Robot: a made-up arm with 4 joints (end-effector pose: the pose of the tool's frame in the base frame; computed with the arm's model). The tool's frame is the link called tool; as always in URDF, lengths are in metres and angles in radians. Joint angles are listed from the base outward.
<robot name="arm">
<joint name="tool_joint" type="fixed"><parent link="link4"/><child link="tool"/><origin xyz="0.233 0.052 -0.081" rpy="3.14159 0 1.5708"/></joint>
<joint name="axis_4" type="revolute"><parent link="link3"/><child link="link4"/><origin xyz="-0.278 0.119 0.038" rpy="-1.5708 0 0"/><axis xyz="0 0 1"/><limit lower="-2.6" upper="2.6" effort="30" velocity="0.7"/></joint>
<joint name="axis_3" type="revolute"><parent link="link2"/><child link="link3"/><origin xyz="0.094 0.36 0.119" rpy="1.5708 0 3.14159"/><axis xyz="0 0 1"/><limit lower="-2.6" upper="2.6" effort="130" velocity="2.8"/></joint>
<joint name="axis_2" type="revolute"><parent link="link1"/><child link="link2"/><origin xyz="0.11 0.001 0.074" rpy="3.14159 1.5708 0"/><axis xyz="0 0 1"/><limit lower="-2.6" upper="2.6" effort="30" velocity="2.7"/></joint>
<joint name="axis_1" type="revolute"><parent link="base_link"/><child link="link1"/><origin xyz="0 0 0.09" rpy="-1.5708 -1.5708 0"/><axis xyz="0 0 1"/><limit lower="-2.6" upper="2.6" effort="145" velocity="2"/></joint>
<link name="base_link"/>
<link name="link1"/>
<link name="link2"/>
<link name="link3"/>
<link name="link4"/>
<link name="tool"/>
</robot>
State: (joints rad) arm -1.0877 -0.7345 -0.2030 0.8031
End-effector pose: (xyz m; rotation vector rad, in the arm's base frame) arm 0.0756 -0.2319 0.0679 0.1662 -0.9441 0.0176
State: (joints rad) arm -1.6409 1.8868 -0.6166 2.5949
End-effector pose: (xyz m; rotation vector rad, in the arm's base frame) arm 0.3558 0.5296 -0.2444 -1.9397 -1.3219 0.7888
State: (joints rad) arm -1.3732 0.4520 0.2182 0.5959
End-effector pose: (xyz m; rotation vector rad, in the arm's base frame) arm -0.0368 -0.0205 -0.2026 0.5232 -1.2479 -1.0258
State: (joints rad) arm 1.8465 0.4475 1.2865 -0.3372
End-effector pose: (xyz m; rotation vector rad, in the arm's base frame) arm 0.1399 0.1304 0.5124 -0.9813 2.0597 1.1033
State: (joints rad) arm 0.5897 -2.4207 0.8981 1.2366
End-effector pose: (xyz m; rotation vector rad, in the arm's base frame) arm 0.3457 0.1781 0.0553 0.5333 -0.3902 0.9499
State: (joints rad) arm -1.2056 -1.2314 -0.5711 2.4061
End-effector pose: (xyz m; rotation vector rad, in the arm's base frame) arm 0.4129 -0.3507 0.3200 0.5220 -0.4865 -1.0188
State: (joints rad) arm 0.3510 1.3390 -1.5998 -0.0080
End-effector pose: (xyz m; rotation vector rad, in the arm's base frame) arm -0.1422 0.4000 0.0862 1.0976 -0.7936 -1.2002
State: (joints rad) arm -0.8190 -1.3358 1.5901 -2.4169
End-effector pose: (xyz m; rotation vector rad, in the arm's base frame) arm -0.3103 -0.5300 0.3579 2.5244 -1.2841 -1.1255
